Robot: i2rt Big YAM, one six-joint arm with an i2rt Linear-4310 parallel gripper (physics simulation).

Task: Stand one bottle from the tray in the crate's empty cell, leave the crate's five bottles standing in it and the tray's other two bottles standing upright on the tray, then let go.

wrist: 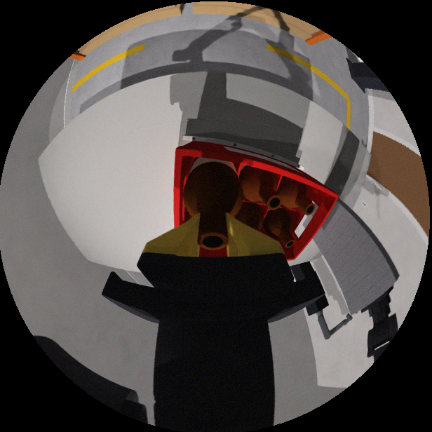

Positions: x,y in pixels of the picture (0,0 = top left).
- my gripper: 212,217
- brown bottle: 212,188
